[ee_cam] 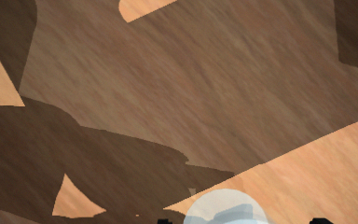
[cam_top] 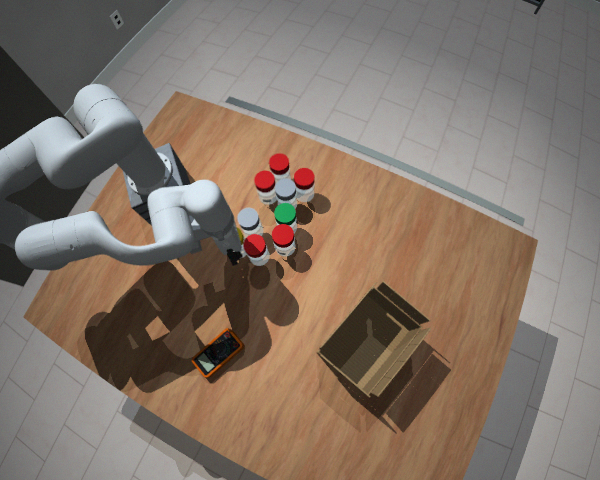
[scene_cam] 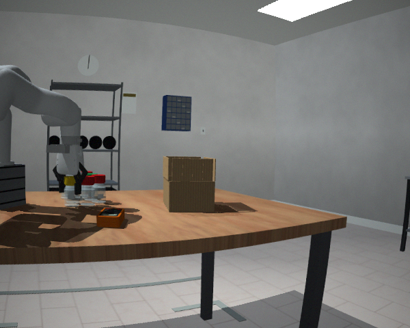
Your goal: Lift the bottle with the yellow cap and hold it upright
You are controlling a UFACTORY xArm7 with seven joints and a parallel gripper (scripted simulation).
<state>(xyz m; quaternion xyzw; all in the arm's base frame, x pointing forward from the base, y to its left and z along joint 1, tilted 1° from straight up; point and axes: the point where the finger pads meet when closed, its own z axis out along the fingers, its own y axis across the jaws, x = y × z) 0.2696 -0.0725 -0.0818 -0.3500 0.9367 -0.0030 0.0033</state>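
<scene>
The yellow-capped bottle lies 10 mm ahead of my hand, 10 mm to the left of it and 10 mm below it. Also, from my hand: green-capped bottle (110 mm ahead, 110 mm to the left, 10 mm below); orange multimeter (80 mm ahead, 270 mm to the right, 50 mm below).
</scene>
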